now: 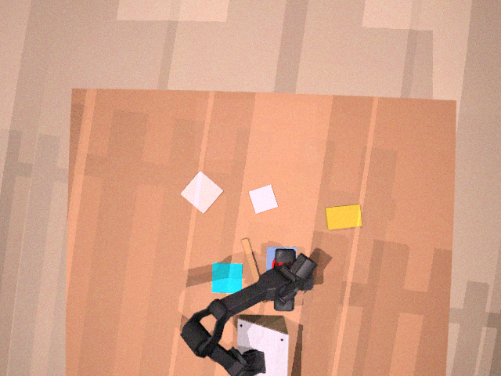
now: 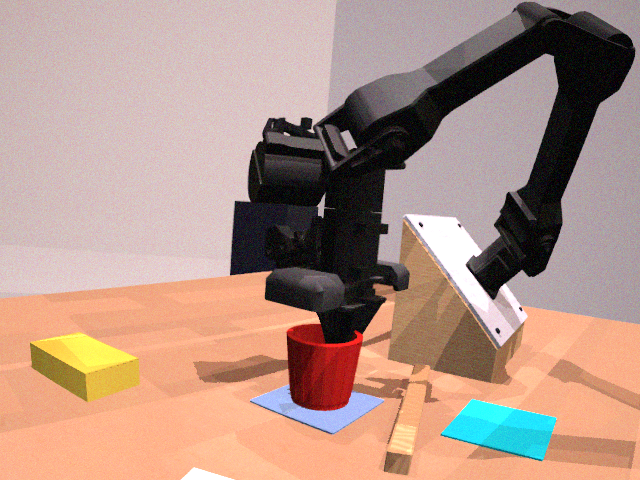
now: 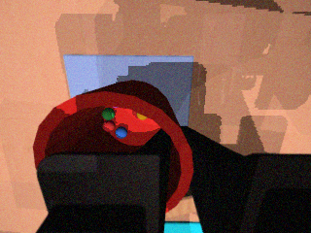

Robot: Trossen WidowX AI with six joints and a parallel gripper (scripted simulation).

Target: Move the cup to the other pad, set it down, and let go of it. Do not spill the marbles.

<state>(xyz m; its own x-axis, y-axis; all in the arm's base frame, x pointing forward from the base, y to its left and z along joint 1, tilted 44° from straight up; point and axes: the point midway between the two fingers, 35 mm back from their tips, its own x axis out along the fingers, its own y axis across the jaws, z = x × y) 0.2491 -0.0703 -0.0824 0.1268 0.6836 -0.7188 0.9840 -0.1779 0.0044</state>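
Now: the cyan pad 18 cm to the left of my gripper tip and 5 cm below it. Round my gripper tip: red cup: 3 cm ahead, 1 cm to the right; then thin wooden bar: 9 cm to the left, 4 cm below, 2 cm ahead.
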